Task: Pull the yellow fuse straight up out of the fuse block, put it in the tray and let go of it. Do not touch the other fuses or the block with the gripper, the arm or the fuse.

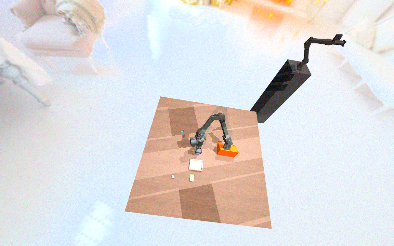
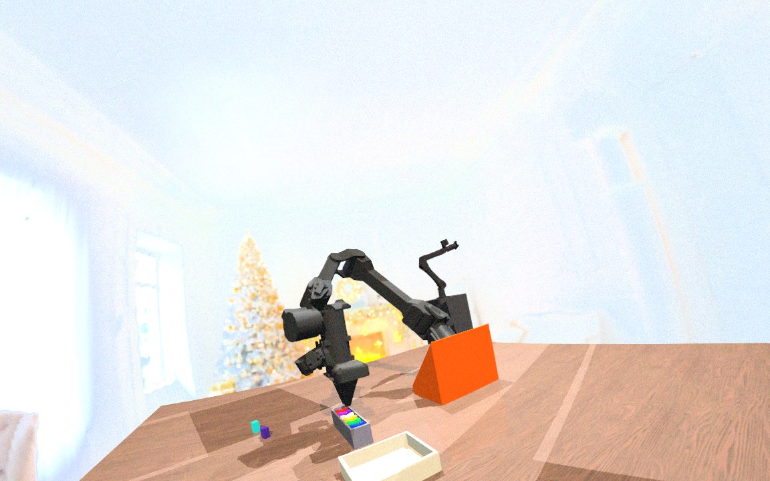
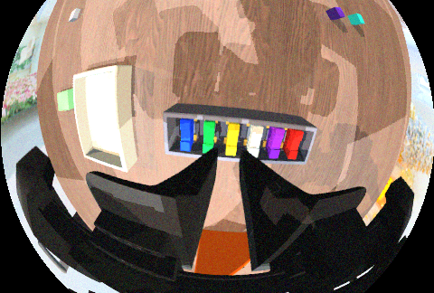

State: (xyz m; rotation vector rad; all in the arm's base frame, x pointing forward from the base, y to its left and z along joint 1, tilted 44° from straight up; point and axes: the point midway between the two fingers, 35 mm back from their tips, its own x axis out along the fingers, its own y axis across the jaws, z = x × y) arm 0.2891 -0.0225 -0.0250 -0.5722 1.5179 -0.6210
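Now: the yellow fuse 4 cm below my gripper tip. From my gripper tip the other things lie so: cream tray 17 cm to the left, 7 cm below; then teal cube 19 cm ahead, 18 cm to the right, 6 cm below; then purple cube 17 cm ahead, 13 cm to the right, 6 cm below.
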